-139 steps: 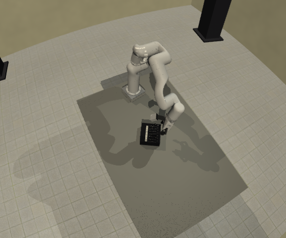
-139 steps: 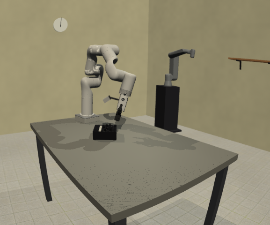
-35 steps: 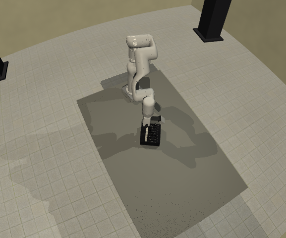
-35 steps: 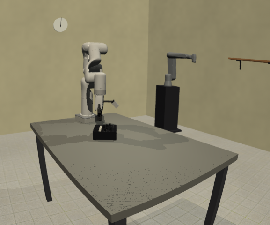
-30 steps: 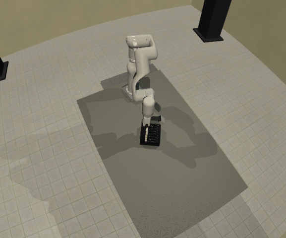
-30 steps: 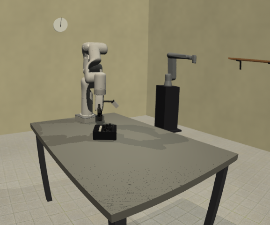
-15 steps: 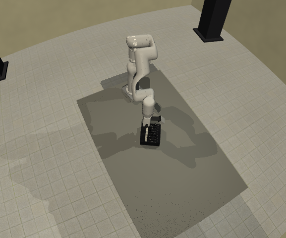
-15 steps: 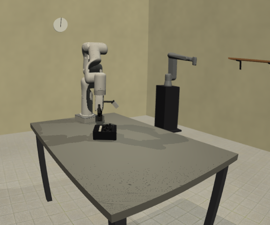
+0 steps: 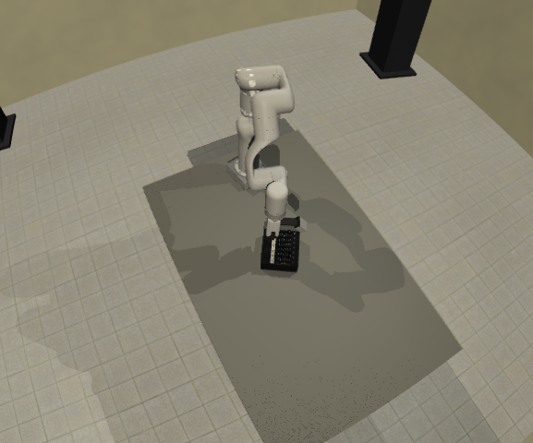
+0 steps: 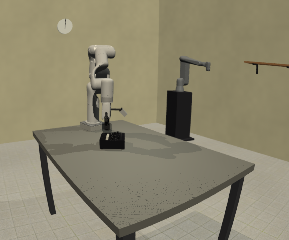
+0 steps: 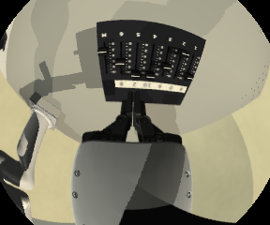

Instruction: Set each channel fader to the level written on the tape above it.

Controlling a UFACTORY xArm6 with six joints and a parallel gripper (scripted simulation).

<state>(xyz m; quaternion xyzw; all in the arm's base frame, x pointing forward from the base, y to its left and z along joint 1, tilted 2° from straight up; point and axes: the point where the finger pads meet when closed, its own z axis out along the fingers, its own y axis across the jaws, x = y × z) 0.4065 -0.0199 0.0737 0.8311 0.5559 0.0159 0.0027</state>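
My hand is 2 cm past the master fader cap, 8 cm to the right of it and 4 cm above it.
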